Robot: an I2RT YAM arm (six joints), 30 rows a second.
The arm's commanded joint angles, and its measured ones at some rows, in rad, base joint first. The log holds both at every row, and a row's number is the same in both.
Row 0, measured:
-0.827, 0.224, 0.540, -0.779, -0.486, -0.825
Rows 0 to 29, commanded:
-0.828, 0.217, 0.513, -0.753, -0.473, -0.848
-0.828, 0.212, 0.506, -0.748, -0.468, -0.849
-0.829, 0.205, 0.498, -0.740, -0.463, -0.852
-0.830, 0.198, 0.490, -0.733, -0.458, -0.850
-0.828, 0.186, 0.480, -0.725, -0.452, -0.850
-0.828, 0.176, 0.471, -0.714, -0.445, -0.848
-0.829, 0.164, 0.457, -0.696, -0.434, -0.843
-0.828, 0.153, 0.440, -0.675, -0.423, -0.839
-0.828, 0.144, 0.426, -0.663, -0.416, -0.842
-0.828, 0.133, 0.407, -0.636, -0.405, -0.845
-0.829, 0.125, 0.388, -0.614, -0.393, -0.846
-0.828, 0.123, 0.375, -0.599, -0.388, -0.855
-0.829, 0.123, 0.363, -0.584, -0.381, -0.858
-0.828, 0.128, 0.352, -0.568, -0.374, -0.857
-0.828, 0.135, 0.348, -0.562, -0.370, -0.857
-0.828, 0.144, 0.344, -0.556, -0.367, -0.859
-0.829, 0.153, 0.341, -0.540, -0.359, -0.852
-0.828, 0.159, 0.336, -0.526, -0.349, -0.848
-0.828, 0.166, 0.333, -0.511, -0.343, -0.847
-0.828, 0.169, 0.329, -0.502, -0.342, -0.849
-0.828, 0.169, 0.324, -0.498, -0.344, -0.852
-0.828, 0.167, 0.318, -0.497, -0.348, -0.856
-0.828, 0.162, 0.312, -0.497, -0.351, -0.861
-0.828, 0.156, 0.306, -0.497, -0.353, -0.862
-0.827, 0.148, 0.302, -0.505, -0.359, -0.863
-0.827, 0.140, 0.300, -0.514, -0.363, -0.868
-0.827, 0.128, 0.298, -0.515, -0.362, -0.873
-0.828, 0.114, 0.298, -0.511, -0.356, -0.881
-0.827, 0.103, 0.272, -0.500, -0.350, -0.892
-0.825, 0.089, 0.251, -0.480, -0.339, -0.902
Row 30, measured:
-0.827, 0.120, 0.292, -0.515, -0.343, -0.868
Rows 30 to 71, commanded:
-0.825, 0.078, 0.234, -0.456, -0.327, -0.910
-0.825, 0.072, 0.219, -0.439, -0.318, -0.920
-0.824, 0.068, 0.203, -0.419, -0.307, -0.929
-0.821, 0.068, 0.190, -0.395, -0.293, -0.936
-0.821, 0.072, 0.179, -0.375, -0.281, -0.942
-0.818, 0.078, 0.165, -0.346, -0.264, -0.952
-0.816, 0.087, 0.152, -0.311, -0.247, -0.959
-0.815, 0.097, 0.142, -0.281, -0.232, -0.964
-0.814, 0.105, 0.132, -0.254, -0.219, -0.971
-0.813, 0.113, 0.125, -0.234, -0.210, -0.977
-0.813, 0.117, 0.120, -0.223, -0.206, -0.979
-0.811, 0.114, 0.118, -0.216, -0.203, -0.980
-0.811, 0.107, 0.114, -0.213, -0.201, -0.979
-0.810, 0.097, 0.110, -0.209, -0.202, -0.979
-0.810, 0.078, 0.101, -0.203, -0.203, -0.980
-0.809, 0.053, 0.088, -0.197, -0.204, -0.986
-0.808, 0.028, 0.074, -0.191, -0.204, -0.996
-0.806, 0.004, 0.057, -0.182, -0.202, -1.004
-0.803, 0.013, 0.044, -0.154, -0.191, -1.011
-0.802, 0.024, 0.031, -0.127, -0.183, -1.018
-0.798, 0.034, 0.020, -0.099, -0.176, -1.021
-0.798, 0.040, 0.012, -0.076, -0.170, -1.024
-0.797, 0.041, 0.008, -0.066, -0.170, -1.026
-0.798, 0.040, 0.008, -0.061, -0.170, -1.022
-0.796, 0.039, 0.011, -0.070, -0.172, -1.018
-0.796, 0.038, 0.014, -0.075, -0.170, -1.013
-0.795, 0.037, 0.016, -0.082, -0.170, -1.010
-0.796, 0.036, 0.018, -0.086, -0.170, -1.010
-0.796, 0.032, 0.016, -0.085, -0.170, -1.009
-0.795, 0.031, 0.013, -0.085, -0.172, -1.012
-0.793, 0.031, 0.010, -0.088, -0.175, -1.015
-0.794, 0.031, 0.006, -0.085, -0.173, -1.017
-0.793, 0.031, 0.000, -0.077, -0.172, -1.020
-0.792, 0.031, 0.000, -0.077, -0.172, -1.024
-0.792, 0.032, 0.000, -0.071, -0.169, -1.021
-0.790, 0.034, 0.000, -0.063, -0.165, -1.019
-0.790, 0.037, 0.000, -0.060, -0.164, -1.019
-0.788, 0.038, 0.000, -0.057, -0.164, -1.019
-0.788, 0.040, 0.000, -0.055, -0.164, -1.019
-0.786, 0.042, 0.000, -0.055, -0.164, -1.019
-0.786, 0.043, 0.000, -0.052, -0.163, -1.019
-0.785, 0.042, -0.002, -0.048, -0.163, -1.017
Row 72, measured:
-0.792, 0.039, 0.044, -0.028, -0.167, -1.006
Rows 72 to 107, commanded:
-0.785, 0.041, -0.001, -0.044, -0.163, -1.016
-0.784, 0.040, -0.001, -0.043, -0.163, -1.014
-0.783, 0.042, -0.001, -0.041, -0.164, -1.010
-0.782, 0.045, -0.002, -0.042, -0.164, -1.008
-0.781, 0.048, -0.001, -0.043, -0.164, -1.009
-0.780, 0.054, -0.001, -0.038, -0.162, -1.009
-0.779, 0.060, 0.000, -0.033, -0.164, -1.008
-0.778, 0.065, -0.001, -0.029, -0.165, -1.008
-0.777, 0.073, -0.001, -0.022, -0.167, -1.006
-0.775, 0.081, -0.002, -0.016, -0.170, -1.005
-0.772, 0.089, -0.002, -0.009, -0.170, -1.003
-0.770, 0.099, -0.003, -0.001, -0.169, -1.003
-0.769, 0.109, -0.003, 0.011, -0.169, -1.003
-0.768, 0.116, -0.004, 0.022, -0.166, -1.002
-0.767, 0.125, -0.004, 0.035, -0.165, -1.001
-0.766, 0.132, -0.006, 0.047, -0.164, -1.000
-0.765, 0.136, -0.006, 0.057, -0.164, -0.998
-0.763, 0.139, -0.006, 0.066, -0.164, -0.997
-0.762, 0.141, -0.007, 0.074, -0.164, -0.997
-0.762, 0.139, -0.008, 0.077, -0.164, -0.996
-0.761, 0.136, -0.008, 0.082, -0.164, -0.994
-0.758, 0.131, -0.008, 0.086, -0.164, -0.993
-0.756, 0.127, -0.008, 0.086, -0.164, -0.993
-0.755, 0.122, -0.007, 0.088, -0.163, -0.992
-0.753, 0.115, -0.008, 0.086, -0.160, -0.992
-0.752, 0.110, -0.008, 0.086, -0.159, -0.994
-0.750, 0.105, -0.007, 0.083, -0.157, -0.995
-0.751, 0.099, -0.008, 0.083, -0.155, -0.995
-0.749, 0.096, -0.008, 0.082, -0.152, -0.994
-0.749, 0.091, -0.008, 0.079, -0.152, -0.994
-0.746, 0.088, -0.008, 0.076, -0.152, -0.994
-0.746, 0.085, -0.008, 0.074, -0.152, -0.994
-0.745, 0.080, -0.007, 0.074, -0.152, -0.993
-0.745, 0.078, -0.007, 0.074, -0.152, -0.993
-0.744, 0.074, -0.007, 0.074, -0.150, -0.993
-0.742, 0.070, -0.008, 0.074, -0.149, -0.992
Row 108, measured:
-0.752, 0.087, 0.015, 0.056, -0.152, -0.994
